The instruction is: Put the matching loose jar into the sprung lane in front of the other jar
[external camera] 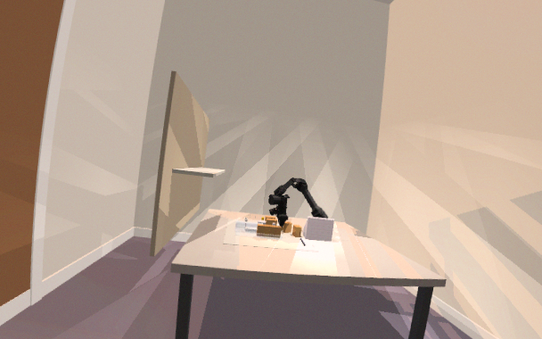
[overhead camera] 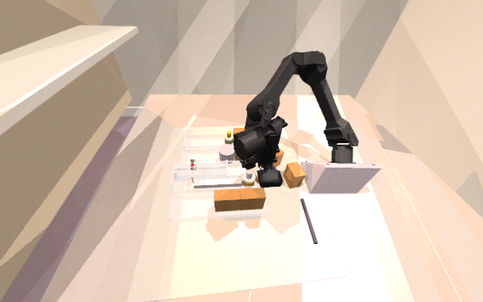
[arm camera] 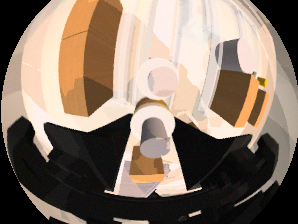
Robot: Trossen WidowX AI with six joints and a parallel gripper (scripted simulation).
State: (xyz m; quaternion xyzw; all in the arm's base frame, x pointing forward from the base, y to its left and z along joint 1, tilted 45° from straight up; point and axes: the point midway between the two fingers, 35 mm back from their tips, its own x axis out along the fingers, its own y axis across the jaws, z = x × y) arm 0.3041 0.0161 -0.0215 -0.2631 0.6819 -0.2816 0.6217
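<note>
The clear sprung lane lies 18 cm ahead of my gripper tip, 3 cm to the right of it and 3 cm below it. From my gripper tip the other things lie so: wall shelf: 53 cm ahead, 32 cm above, 2 cm to the right; then red mark: 23 cm ahead, 4 cm to the right, 2 cm above; then dark rod: 14 cm to the left, 13 cm behind, 4 cm below.
</note>
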